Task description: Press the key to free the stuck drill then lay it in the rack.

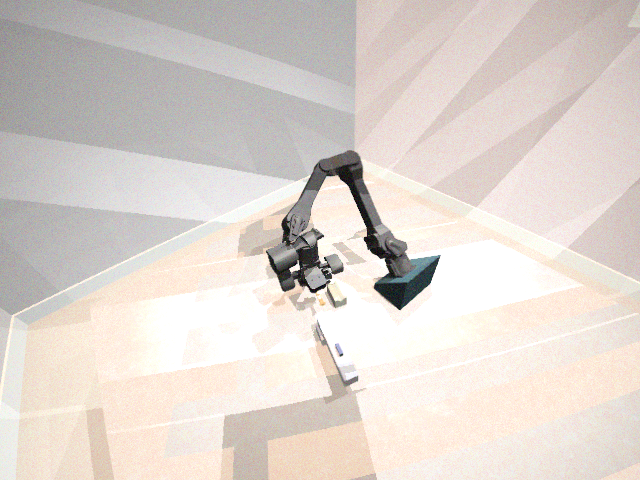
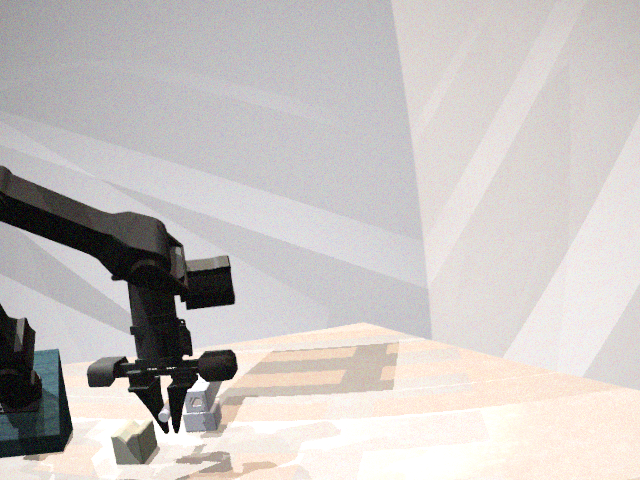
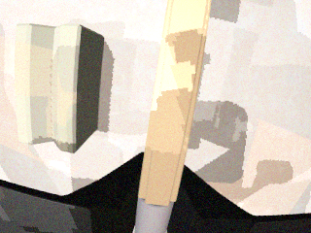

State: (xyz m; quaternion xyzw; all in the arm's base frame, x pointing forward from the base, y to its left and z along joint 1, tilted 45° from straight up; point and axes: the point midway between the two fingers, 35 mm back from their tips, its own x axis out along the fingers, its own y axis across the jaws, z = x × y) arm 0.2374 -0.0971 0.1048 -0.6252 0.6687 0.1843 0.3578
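Now: the drill 10 mm ahead of my gripper tip, 40 mm to the left of it and 40 mm above it. Also, from my gripper tip: v-shaped rack: 60 mm behind, 50 mm to the left, 20 mm below; bluish key: 70 mm ahead, 210 mm to the left, 10 mm above; housing block: 60 mm ahead, 190 mm to the left, 10 mm above.
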